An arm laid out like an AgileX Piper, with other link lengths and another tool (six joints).
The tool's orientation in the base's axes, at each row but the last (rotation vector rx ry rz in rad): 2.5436, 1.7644, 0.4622; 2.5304, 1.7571, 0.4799; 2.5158, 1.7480, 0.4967; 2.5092, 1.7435, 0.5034; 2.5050, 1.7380, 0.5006; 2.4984, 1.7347, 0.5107; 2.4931, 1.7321, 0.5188; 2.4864, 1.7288, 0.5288; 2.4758, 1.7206, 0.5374; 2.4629, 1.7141, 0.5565
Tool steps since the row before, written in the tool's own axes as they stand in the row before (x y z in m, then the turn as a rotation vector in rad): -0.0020, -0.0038, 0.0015, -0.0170, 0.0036, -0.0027; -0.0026, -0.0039, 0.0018, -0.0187, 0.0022, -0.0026; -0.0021, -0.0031, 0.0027, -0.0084, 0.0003, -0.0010; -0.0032, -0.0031, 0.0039, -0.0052, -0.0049, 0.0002; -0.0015, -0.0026, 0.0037, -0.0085, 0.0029, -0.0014; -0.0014, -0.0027, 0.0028, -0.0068, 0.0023, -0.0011; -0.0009, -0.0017, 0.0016, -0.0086, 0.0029, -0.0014; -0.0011, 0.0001, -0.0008, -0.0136, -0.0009, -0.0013; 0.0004, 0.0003, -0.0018, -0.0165, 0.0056, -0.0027; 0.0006, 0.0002, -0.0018, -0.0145, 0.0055, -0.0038
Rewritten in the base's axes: -0.0037, -0.0002, -0.0026, -0.0028, -0.0173, -0.0008; -0.0039, -0.0007, -0.0031, -0.0046, -0.0184, -0.0015; -0.0027, -0.0004, -0.0037, -0.0027, -0.0080, -0.0010; -0.0027, -0.0012, -0.0051, -0.0060, -0.0030, -0.0025; -0.0017, 0.0001, -0.0044, -0.0005, -0.0091, 0.0000; -0.0020, 0.0001, -0.0036, -0.0004, -0.0073, 0.0000; -0.0013, 0.0000, -0.0021, -0.0005, -0.0092, 0.0000; -0.0005, -0.0012, 0.0005, -0.0054, -0.0124, -0.0023; -0.0002, 0.0000, 0.0019, -0.0010, -0.0176, 0.0000; -0.0003, 0.0002, 0.0019, -0.0008, -0.0159, 0.0015
